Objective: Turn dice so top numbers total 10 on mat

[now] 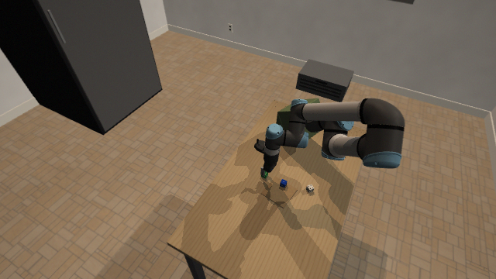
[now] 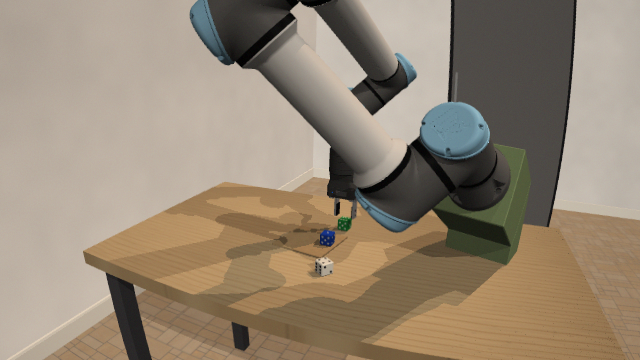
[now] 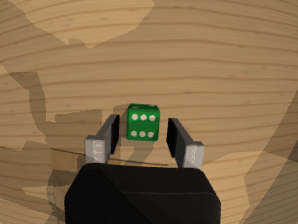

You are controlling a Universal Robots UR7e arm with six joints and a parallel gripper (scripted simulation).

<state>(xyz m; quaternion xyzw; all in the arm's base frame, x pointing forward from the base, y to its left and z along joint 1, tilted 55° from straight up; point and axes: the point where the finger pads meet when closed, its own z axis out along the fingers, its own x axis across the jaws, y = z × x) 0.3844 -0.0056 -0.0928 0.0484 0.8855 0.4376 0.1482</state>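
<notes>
My gripper is now 40 mm above the green die. From my hand the other things lie so: tan mat 120 mm to the left, 50 mm below, 40 mm ahead; blue die 120 mm to the left, 40 mm below, 10 mm behind; white die 240 mm to the left, 70 mm behind, 40 mm below.
</notes>
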